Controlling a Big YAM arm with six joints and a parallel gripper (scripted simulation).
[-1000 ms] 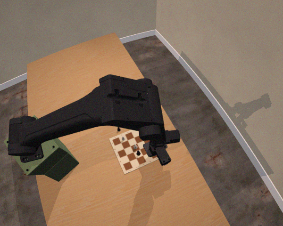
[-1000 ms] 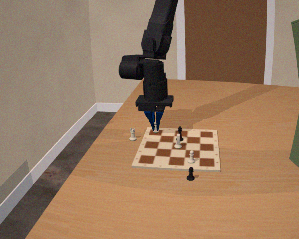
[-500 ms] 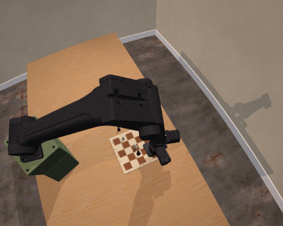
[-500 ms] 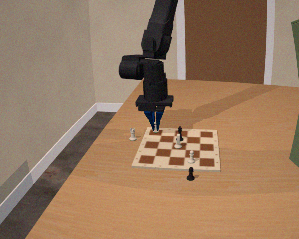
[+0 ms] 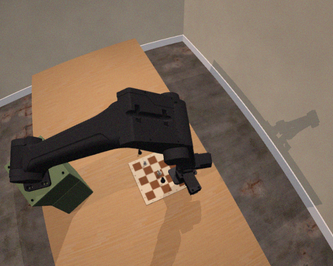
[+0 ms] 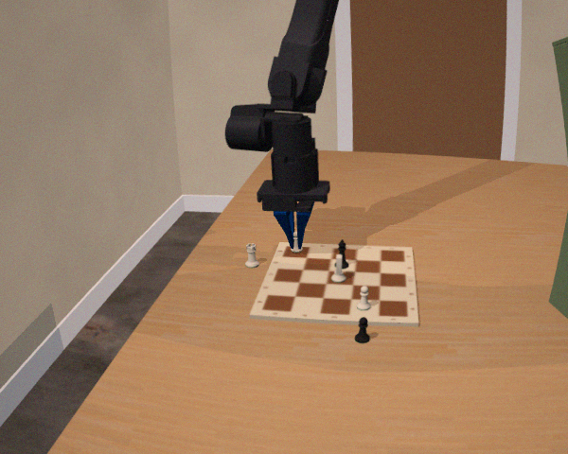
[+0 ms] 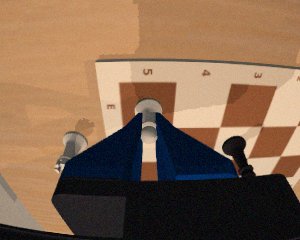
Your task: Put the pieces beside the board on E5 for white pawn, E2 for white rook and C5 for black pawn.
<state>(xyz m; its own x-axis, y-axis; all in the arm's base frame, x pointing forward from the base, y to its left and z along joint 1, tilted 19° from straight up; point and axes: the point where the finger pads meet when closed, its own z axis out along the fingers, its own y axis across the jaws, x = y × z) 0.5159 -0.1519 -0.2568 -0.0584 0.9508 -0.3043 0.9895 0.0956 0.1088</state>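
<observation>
My gripper is now 60 mm short of the white rook, 40 mm to the right of it and 10 mm above it. Also, from my hand: tall black piece 80 mm behind, 30 mm to the left; then tall white piece 80 mm behind, 70 mm to the left; then chessboard 80 mm behind, 70 mm to the left, 20 mm below.
</observation>
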